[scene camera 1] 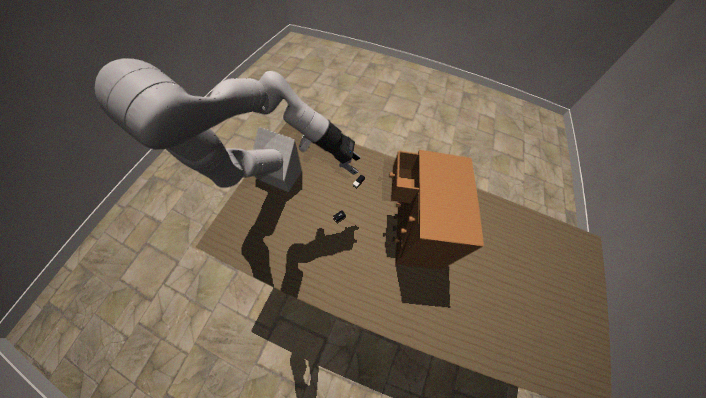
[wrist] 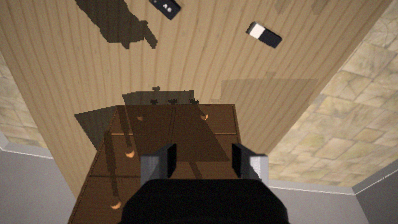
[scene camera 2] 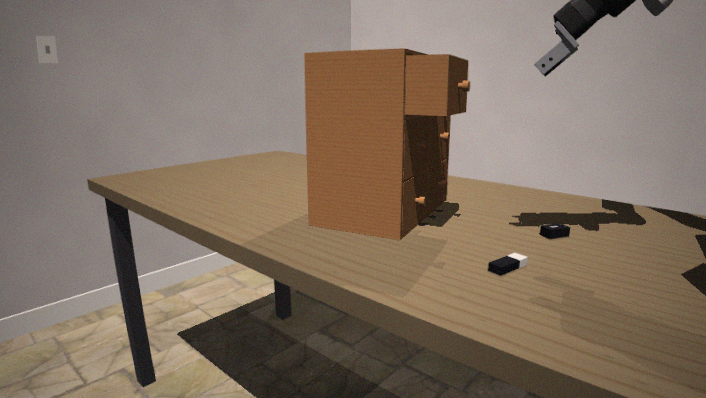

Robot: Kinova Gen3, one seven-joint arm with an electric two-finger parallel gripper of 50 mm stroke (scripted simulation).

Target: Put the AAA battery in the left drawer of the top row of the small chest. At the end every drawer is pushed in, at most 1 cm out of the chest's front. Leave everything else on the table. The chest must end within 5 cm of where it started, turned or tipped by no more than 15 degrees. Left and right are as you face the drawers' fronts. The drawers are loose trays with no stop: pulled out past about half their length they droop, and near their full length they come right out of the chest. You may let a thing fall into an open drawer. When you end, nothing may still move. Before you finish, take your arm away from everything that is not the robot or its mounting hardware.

Scene:
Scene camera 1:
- my gripper: 357,165
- small chest: 450,228
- drawer: 407,175
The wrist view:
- my gripper: 204,155
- drawer: 185,170
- drawer: 189,120
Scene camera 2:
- my gripper: 539,70
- small chest: 355,100
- drawer: 434,85
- drawer: 437,172
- drawer: 415,188
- drawer: 440,134

